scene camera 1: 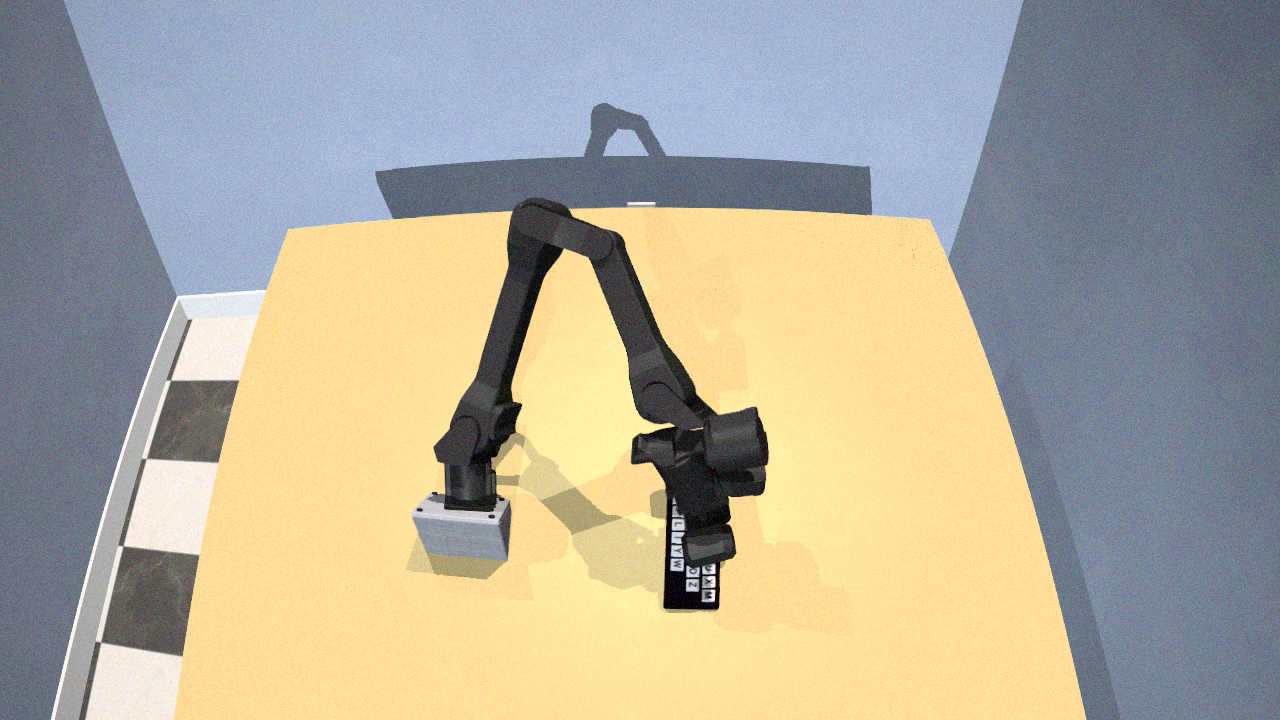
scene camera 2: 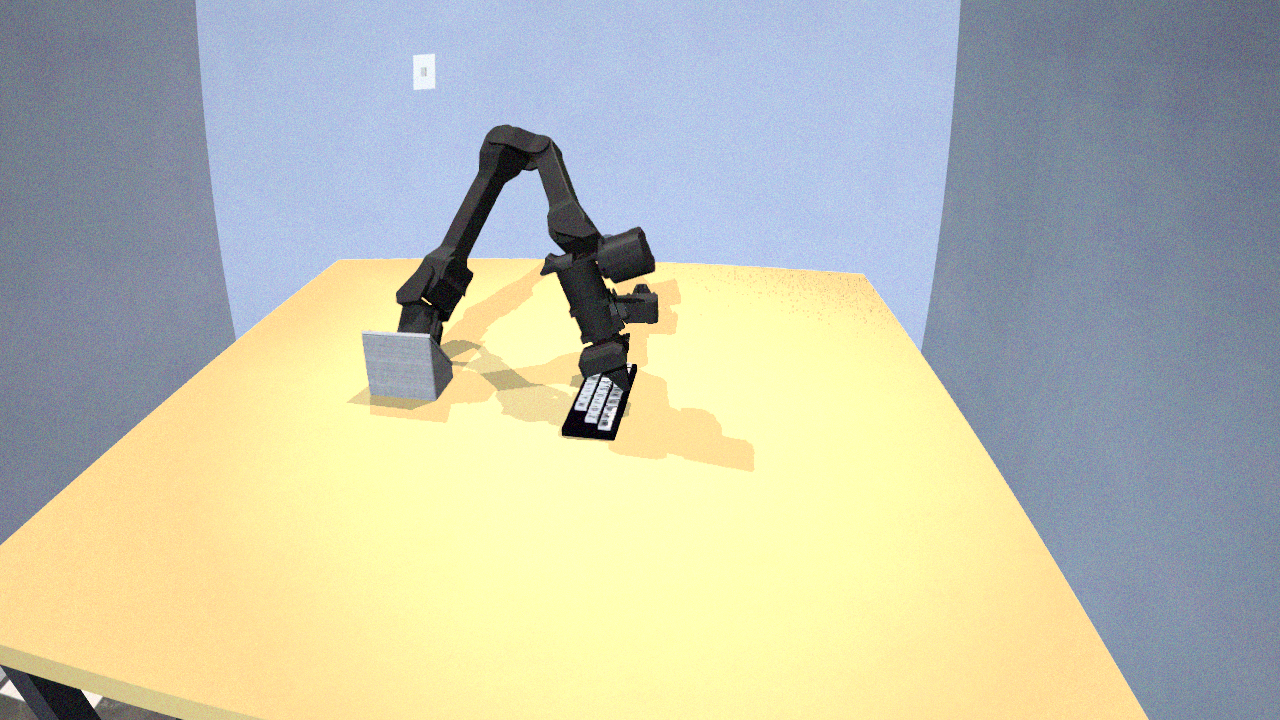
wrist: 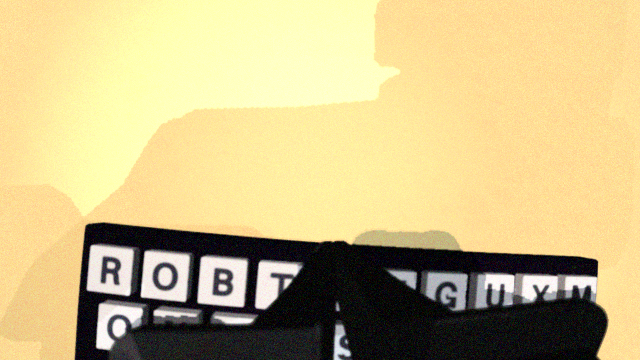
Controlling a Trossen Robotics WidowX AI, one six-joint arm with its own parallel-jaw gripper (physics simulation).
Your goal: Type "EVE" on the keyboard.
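Frame: origin at the arm's base, x back, y right, z up, level; centimetres.
Seen in the pictures: gripper, fingertip midpoint: (scene camera 1: 719, 527) (scene camera 2: 627, 389) (wrist: 332, 251); arm's base, origin of the base link: (scene camera 1: 468, 504) (scene camera 2: 414, 348).
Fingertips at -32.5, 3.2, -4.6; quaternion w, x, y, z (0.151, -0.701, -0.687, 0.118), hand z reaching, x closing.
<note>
Pixels of each thing's top centre, then the offset from my fingertips to it, as dx, dy, dz. Level surfaces: height alone.
- black keyboard, middle of its top: (wrist: 361, 348) (scene camera 1: 693, 534) (scene camera 2: 602, 390) +3.6, +0.8, +0.2
- T key, middle of its top: (wrist: 280, 286) +1.1, -2.0, +0.2
- G key, middle of its top: (wrist: 446, 295) +2.0, +4.1, +0.2
- yellow table, its level: dz -1.4
The black keyboard (scene camera 1: 678, 598) (scene camera 2: 583, 431) (wrist: 200, 244) with white letter keys lies on the table, partly covered by the arm. My gripper (scene camera 1: 721, 561) (scene camera 2: 625, 386) (wrist: 332, 251) is shut and empty, pointing down over the keyboard. In the wrist view its tips cover the top row between the T key (wrist: 276, 282) and the G key (wrist: 445, 292), over the place of the E key. The E key is hidden behind the fingers. The tips are very low; I cannot tell whether they press a key. The V key does not show in the wrist view, where the lowest row is out of sight.
The arm's grey base block (scene camera 1: 461, 534) (scene camera 2: 400, 365) stands on the yellow table (scene camera 1: 358, 626) (scene camera 2: 537, 582), left of the keyboard in both scene views. The arm arches from the base over to the keyboard. Walls stand beyond the table.
</note>
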